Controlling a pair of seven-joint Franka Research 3 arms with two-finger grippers.
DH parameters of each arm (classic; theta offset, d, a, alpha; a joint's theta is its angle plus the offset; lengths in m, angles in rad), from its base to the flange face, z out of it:
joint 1: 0 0.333 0 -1.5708
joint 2: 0 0 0 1.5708
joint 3: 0 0.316 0.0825 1.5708
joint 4: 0 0 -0.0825 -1.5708
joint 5: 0 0.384 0 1.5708
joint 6: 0 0 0.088 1.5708
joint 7: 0 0.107 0 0
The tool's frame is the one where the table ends.
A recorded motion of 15 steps. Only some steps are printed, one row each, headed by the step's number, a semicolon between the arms.
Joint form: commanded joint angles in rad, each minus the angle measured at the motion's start. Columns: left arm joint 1, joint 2, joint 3, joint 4, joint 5, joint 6, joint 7; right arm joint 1, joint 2, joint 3, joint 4, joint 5, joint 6, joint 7.
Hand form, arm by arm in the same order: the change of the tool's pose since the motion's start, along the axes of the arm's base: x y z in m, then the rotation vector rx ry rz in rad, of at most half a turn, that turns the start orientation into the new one. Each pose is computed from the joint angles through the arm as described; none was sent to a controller.
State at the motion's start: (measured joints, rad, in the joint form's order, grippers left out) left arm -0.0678 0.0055 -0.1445 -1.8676 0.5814 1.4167 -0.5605; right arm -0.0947 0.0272 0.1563 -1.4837 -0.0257 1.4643 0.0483
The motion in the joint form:
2: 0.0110 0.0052 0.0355 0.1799 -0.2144 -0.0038 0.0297; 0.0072 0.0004 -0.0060 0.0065 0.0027 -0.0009 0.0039
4: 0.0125 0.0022 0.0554 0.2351 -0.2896 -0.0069 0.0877; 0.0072 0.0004 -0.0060 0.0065 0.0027 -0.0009 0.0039
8: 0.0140 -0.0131 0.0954 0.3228 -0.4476 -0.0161 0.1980; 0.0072 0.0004 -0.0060 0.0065 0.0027 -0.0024 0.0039
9: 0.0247 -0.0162 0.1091 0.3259 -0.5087 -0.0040 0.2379; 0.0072 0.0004 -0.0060 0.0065 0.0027 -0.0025 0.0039
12: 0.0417 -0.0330 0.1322 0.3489 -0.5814 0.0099 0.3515; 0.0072 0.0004 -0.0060 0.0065 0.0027 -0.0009 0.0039
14: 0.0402 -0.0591 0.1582 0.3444 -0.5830 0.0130 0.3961; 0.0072 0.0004 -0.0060 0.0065 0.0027 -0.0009 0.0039
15: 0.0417 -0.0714 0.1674 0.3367 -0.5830 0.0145 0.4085; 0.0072 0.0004 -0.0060 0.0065 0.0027 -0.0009 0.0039
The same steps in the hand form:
2: 0.0170 -0.0014 0.0647 -0.2454 -0.1131 0.0692; 0.0000 0.0010 0.0027 0.0027 -0.0051 -0.0026
4: 0.0194 0.0012 0.0880 -0.3407 -0.1296 0.0487; 0.0000 0.0010 0.0027 0.0027 -0.0051 -0.0026
8: 0.0171 0.0050 0.1312 -0.5296 -0.1630 -0.0071; -0.0002 0.0010 0.0026 0.0027 -0.0036 -0.0026
9: 0.0179 0.0106 0.1344 -0.5981 -0.1667 -0.0218; -0.0002 0.0010 0.0026 0.0026 -0.0035 -0.0026
12: 0.0152 0.0235 0.1546 -0.6897 -0.1882 -0.1039; 0.0000 0.0010 0.0027 0.0027 -0.0051 -0.0026
14: 0.0074 0.0367 0.1666 -0.6963 -0.2052 -0.1313; 0.0000 0.0010 0.0027 0.0027 -0.0051 -0.0026
15: 0.0036 0.0426 0.1696 -0.6974 -0.2106 -0.1349; 0.0000 0.0010 0.0027 0.0027 -0.0051 -0.0026

